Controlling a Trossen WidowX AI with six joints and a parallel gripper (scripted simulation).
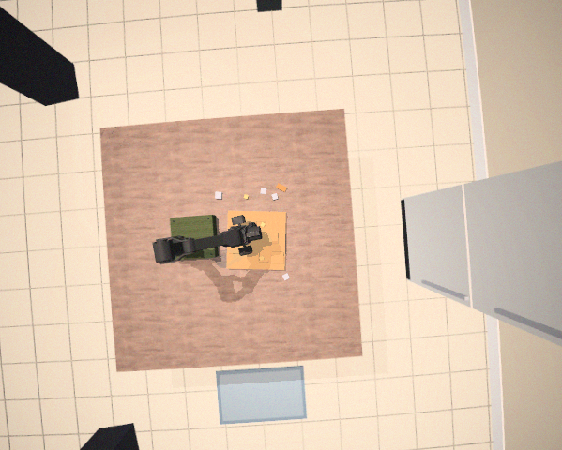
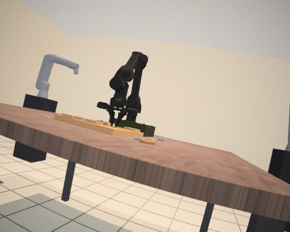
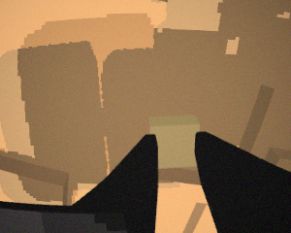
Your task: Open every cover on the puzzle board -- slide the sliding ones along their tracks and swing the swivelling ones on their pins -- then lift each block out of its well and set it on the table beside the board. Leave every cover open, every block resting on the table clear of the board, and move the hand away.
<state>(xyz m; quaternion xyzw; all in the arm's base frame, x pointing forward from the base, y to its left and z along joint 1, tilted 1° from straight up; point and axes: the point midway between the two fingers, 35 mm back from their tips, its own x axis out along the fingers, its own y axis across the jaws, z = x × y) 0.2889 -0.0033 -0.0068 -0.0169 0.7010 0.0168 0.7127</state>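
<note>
The puzzle board lies 50 mm ahead of my gripper tip and 30 mm to the right of it.
</note>
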